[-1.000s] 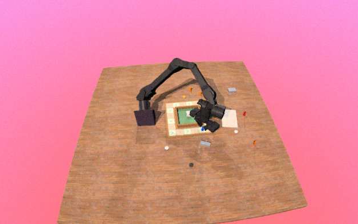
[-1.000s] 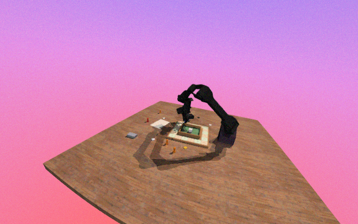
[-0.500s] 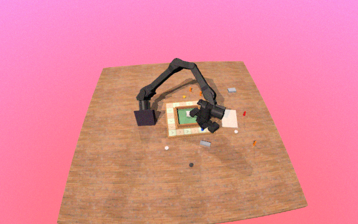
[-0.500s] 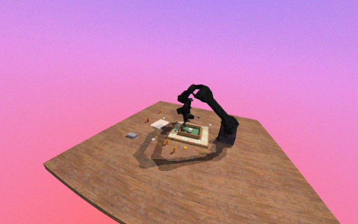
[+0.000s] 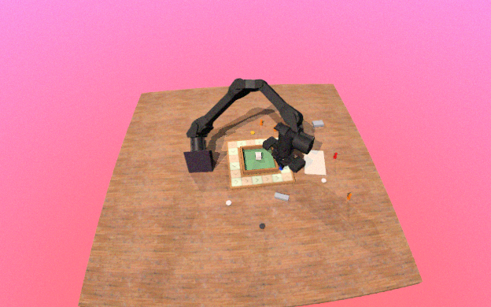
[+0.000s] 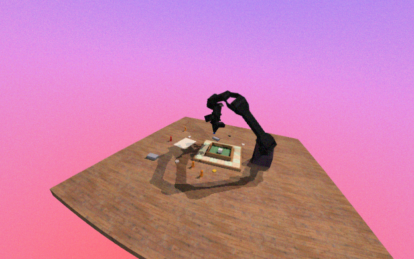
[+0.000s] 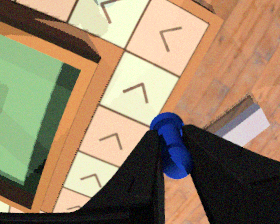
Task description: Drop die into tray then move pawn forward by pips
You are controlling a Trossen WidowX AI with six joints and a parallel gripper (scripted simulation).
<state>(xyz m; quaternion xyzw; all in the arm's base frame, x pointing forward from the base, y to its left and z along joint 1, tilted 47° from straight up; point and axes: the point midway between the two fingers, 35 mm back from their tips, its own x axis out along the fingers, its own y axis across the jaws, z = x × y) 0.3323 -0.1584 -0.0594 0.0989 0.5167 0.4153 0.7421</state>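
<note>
The die lies 70 mm behind my gripper tip, 140 mm to the left of it and 70 mm below it. Also, from my gripper tip: grey block (10 mm behind, 90 mm to the right, 90 mm below); white card (190 mm ahead, 70 mm to the left, 90 mm below); blue pawn (right at my gripper tip).
</note>
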